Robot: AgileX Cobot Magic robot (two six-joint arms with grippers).
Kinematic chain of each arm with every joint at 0, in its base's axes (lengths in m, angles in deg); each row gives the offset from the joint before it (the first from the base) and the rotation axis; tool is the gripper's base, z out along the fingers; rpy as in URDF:
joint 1: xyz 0 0 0.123 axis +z
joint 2: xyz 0 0 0 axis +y
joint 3: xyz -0.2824 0 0.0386 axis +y
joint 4: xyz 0.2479 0 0.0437 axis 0.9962 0 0.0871
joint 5: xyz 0 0 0 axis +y
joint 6: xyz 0.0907 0 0.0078 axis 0.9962 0 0.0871
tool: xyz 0 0 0 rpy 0 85 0
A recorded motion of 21 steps. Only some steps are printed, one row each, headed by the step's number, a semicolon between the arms.
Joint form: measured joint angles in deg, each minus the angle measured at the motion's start. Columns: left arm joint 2, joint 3, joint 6, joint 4, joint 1, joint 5; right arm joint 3, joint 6, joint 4, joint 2, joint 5, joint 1.
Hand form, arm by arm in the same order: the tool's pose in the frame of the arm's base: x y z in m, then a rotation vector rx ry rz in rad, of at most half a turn. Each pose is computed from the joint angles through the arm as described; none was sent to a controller.
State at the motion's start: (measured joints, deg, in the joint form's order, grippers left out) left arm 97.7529 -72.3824 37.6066 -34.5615 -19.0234 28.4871; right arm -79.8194 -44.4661 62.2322 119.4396 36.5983 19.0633
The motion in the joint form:
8: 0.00 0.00 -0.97 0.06 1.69 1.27; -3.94 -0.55 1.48 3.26 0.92 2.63
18: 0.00 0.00 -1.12 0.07 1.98 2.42; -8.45 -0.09 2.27 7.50 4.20 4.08
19: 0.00 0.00 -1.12 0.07 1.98 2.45; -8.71 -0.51 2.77 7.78 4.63 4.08
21: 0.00 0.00 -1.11 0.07 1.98 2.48; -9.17 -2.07 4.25 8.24 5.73 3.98
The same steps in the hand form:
8: 0.3552 -0.1377 0.2684 0.6098 2.2880 -0.4342; 0.4010 0.2131 0.1573 -0.4418 2.4970 0.9697
18: 0.3544 -0.1364 0.2675 0.6126 2.3043 -0.4435; 0.4060 0.2320 0.1452 -0.4884 2.5133 1.0470
19: 0.3543 -0.1364 0.2675 0.6129 2.3047 -0.4438; 0.4063 0.2329 0.1446 -0.4927 2.5107 1.0590
21: 0.3543 -0.1364 0.2674 0.6134 2.3050 -0.4440; 0.4071 0.2343 0.1444 -0.5080 2.4968 1.0890

